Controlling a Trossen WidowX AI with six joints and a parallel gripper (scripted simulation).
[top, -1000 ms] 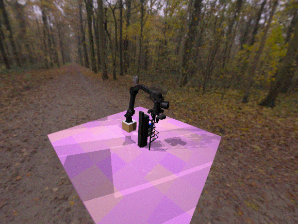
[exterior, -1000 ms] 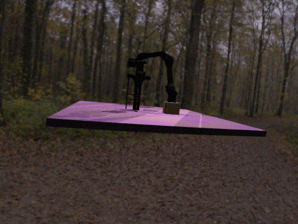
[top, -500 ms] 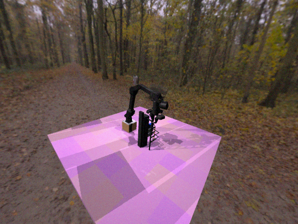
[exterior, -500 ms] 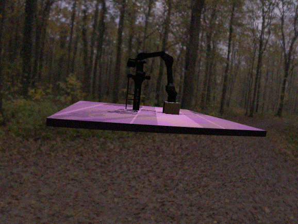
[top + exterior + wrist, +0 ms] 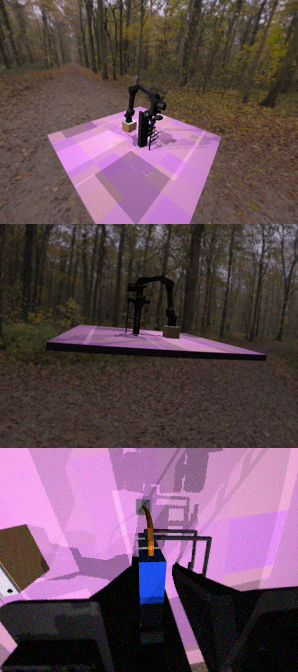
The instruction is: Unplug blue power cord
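Now: gripper tip 30 mm to the left of the blue plug and 10 mm above it. From my gripper tip the other things lie so: grey square 10 mm ahead, 40 mm to the left, 190 mm below; black power strip 20 mm behind, 100 mm to the right, 50 mm below.
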